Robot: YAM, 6 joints.
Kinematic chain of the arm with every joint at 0, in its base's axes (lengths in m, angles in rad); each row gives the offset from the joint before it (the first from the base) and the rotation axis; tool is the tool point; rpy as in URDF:
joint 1: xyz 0 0 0.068 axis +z
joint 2: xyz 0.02 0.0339 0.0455 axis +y
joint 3: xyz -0.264 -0.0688 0 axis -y
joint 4: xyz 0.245 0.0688 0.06 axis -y
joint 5: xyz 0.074 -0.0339 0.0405 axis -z
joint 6: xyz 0.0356 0 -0.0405 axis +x
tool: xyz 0 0 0 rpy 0 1.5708 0
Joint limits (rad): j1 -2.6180..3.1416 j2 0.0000..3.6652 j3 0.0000..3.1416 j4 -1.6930..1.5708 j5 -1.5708..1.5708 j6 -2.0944..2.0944
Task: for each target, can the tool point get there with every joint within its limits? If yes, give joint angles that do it. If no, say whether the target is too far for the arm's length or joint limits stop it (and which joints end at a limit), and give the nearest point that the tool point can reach.
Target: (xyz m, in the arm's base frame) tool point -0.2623 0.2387 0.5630
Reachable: yes | joints 2.4949 1.8376 2.0729 0.8754 1.1495 -1.1248
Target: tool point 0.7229 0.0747 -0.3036
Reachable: no: too far | nearest point 0.5564 0.0575 -0.2038 | short by 0.195 m
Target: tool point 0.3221 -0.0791 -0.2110
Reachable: yes | joints -0.3254 3.0958 1.2893 0.7317 -0.9081 0.8409
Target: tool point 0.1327 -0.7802 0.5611
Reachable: no: too far | nearest point 0.0941 -0.5534 0.4276 | short by 0.266 m
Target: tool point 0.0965 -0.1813 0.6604
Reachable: yes | joints 2.1535 1.1601 2.6117 1.1389 -0.5675 0.2837
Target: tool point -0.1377 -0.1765 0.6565
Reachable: yes | joints 0.9908 0.9125 2.6520 -0.3493 -0.5446 -0.6375
